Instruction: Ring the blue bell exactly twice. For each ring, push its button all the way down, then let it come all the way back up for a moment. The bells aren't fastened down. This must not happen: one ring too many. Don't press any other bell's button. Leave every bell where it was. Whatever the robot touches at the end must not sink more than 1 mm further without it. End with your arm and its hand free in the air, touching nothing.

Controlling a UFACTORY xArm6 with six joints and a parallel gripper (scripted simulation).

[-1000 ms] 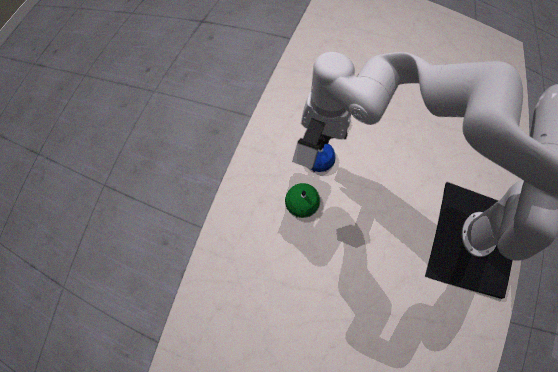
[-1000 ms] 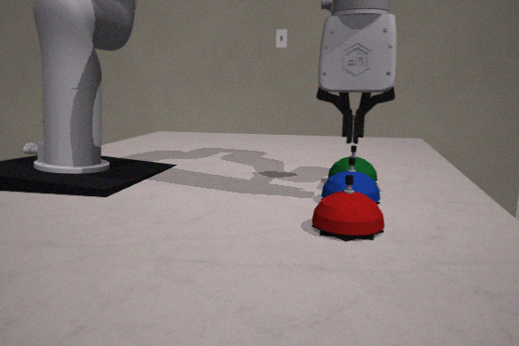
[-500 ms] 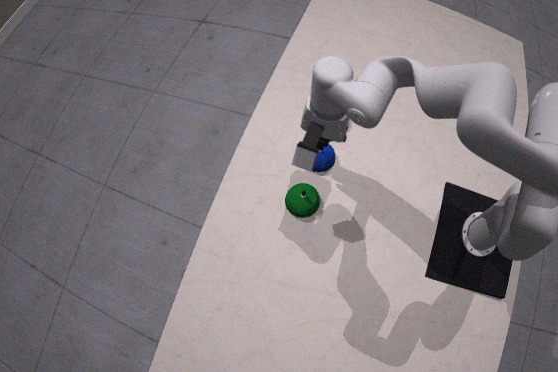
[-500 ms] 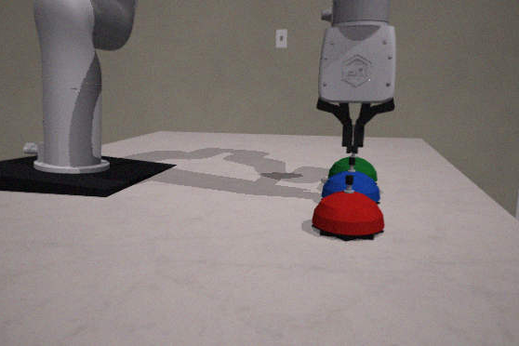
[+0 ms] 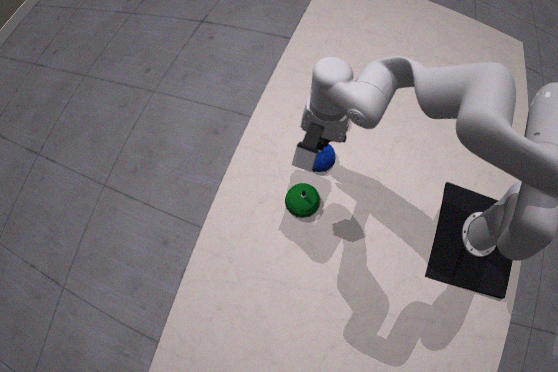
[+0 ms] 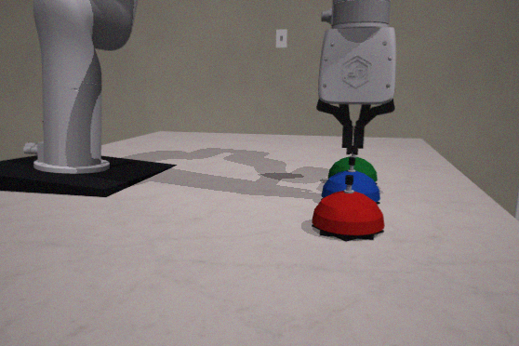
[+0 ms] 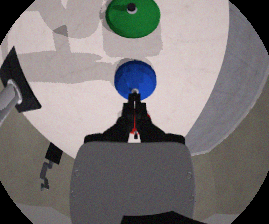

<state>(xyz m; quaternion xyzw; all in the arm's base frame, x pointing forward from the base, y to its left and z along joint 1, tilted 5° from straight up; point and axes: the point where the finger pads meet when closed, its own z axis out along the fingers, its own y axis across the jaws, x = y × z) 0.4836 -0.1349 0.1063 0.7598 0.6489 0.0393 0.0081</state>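
My gripper is now 5 cm above the blue bell. The rest, counted from my hand: red bell 2 cm behind, 12 cm to the right, 5 cm below; then green bell 2 cm ahead, 12 cm to the left, 5 cm below.
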